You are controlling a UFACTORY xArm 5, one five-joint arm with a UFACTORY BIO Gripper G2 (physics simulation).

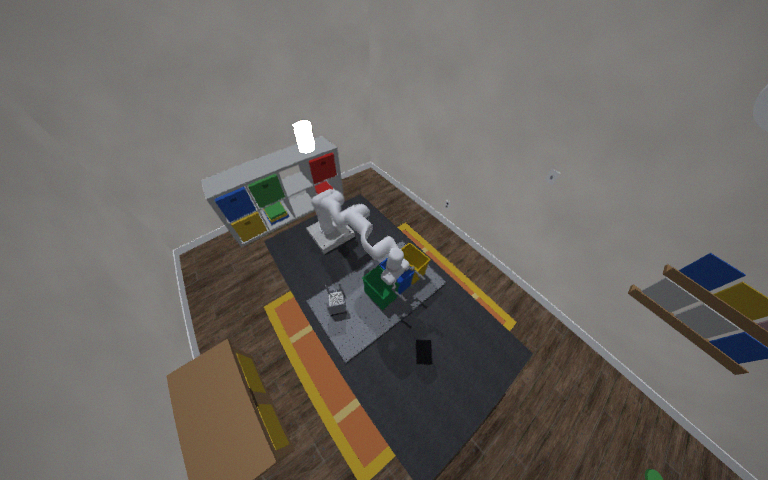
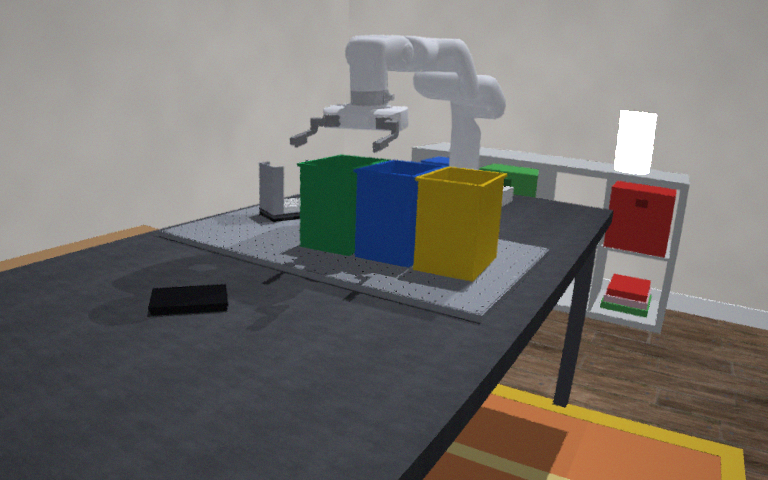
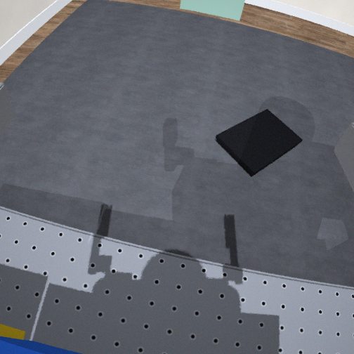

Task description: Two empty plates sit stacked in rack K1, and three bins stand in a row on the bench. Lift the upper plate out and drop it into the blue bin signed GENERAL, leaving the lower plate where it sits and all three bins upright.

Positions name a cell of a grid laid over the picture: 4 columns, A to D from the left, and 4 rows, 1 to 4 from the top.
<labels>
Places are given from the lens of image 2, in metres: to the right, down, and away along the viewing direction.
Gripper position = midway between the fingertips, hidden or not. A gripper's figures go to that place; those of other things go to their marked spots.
my gripper (image 2: B2): -0.09, -0.17, 0.95
blue bin (image 2: C2): 0.01, -0.07, 1.04
yellow bin (image 2: C2): 0.13, -0.04, 0.97
green bin (image 2: B2): -0.11, -0.11, 1.09
black plate (image 2: B3): -0.29, 0.10, 0.86
The marked spots on the green bin and the yellow bin are 0.28 m apart.
</labels>
